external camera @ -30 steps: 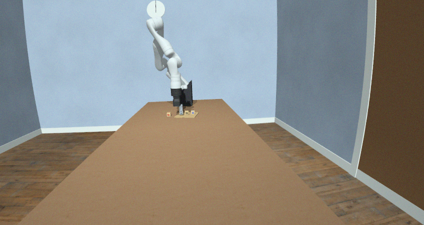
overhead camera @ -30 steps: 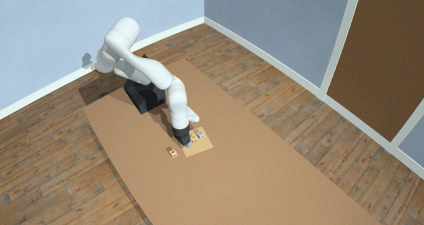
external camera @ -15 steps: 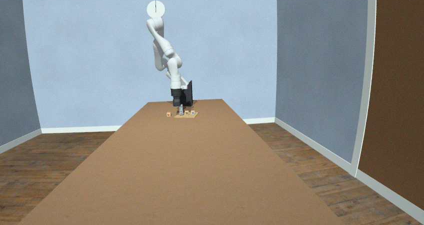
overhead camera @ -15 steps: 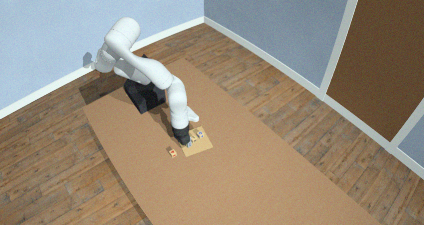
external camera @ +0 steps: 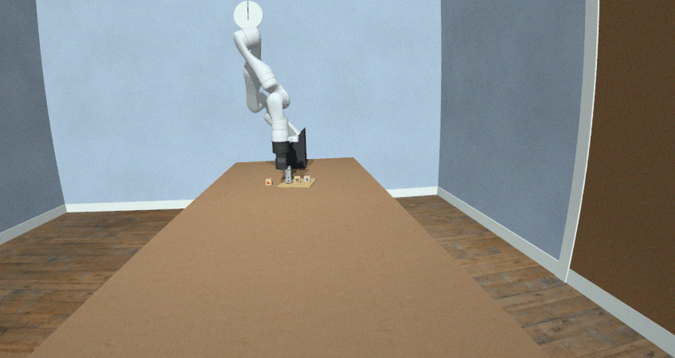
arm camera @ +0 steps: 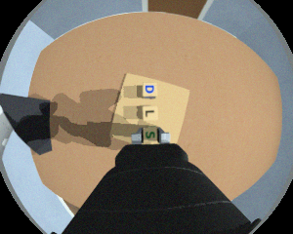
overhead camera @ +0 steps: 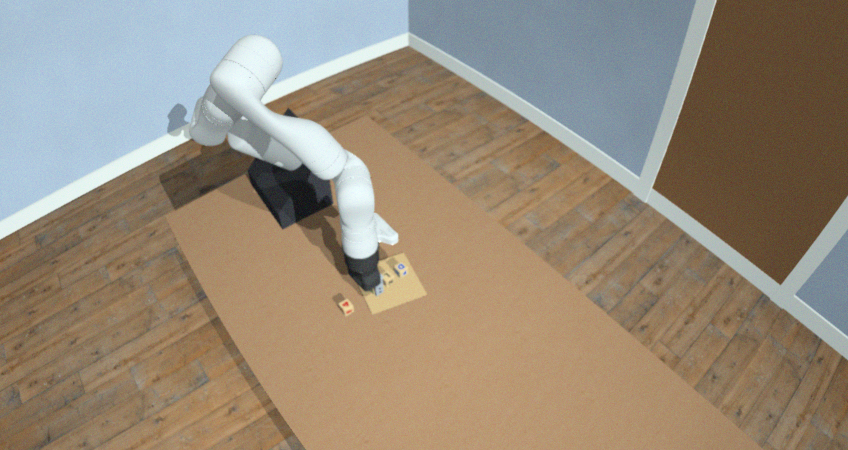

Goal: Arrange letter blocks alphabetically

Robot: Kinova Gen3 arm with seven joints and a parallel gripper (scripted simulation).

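Right now the tan mat is 4 cm to the left of my hand and 2 cm below it.
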